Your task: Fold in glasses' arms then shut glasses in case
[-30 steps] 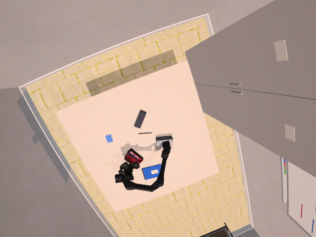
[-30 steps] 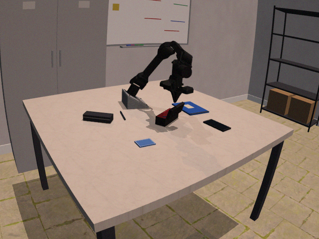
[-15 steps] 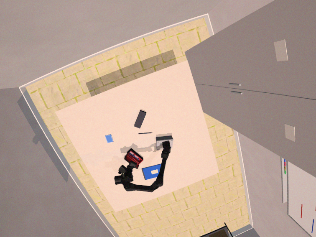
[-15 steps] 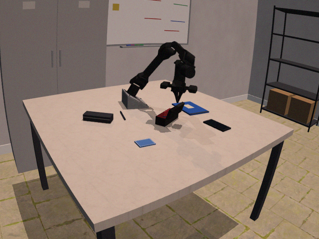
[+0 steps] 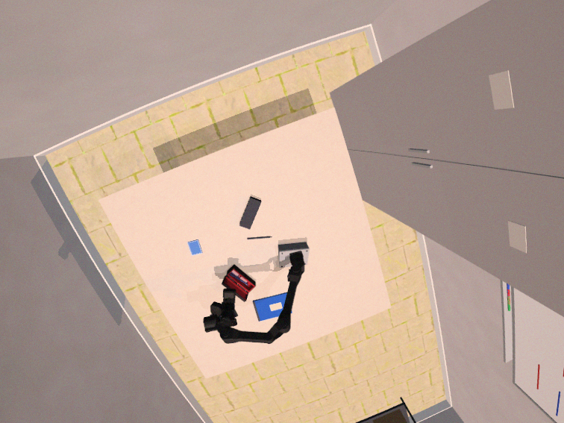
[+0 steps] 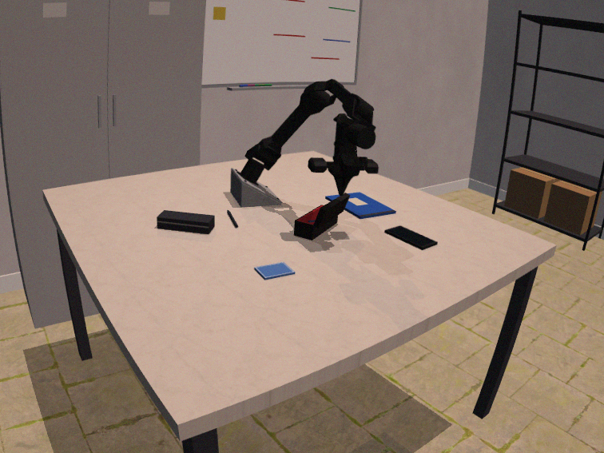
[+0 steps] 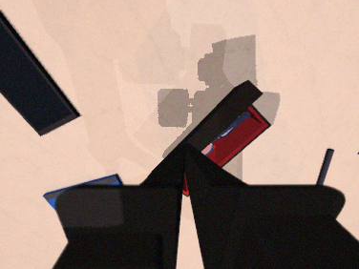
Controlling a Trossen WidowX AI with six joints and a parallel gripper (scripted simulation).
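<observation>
My hand is 90 mm above the black lid and 20 mm past it. Also, from my hand: glasses case: 110 mm below, 50 mm behind, 10 mm to the right; small blue card: 270 mm to the right, 150 mm below, 110 mm ahead; black box: 370 mm to the right, 230 mm behind, 140 mm below.
</observation>
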